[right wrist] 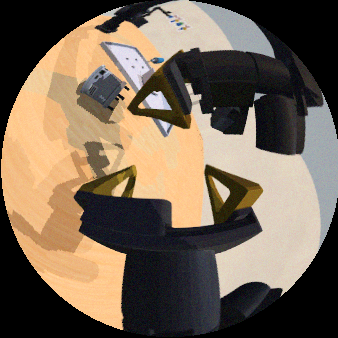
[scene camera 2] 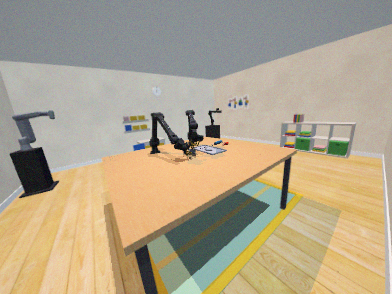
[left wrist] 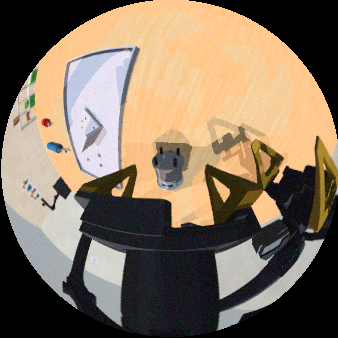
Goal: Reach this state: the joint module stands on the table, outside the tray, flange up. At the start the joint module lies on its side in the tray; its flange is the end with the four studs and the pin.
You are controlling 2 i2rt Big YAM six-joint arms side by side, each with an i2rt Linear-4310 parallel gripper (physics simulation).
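Places are measured from the left arm's base along level axes (x ahead, y left, z up), in metres.
Pixels of known places: left gripper, fingertip midpoint: (right wrist: 142, 91) (scene camera 2: 195, 147) (left wrist: 170, 167); right gripper, fingertip midpoint: (right wrist: 170, 167) (scene camera 2: 194, 149) (left wrist: 277, 140); right arm's base, link origin: (scene camera 2: 155, 152) (left wrist: 191, 225).
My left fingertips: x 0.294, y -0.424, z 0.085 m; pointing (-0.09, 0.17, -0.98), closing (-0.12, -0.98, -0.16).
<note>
Behind a point stands the place of what it marks.
The joint module (left wrist: 169, 174) @(z 0.059, x 0.254, y -0.414 m) (right wrist: 102, 86) @(z 0.049, x 0.239, y -0.428 m) is a grey cylinder with dark studs on its flange. It appears to lie on its side on the table (scene camera 2: 165, 185) @(z 0.000, x 0.423, y -1.086 m) (left wrist: 200, 75) @(z 0.000, x 0.410, y -0.472 m) (right wrist: 50, 150) @(z 0.000, x 0.209, y -0.534 m), outside the tray (scene camera 2: 222, 149) @(z 0.006, x 0.519, y -0.154 m) (left wrist: 97, 67) @(z 0.004, x 0.483, y -0.289 m) (right wrist: 119, 53) @(z 0.004, x 0.195, y -0.169 m). Its flange faces sideways, roughly along the tray's near edge, not up. My left gripper (left wrist: 170, 167) @(z 0.085, x 0.294, y -0.424 m) is open, with the module ahead of its fingertips and apart from them. My right gripper (right wrist: 170, 167) @(z 0.103, x 0.348, y -0.541 m) (left wrist: 277, 140) @(z 0.103, x 0.348, y -0.541 m) is open and empty, off to the module's side. In the scene view the module is too small to make out.
An angled bracket (left wrist: 92, 125) @(z 0.015, x 0.361, y -0.233 m) sits in the tray. A blue cylinder (scene camera 2: 218, 143) @(z 0.011, x 0.372, y 0.123 m) (left wrist: 55, 147) @(z 0.032, x 0.352, y 0.078 m) (right wrist: 157, 60) @(z 0.031, x 0.347, y 0.072 m) and a red part (scene camera 2: 226, 143) @(z 0.021, x 0.495, y 0.101 m) (left wrist: 46, 122) @(z 0.021, x 0.475, y 0.083 m) lie beyond the tray. The two grippers are close together, with the right one beside the left one.
</note>
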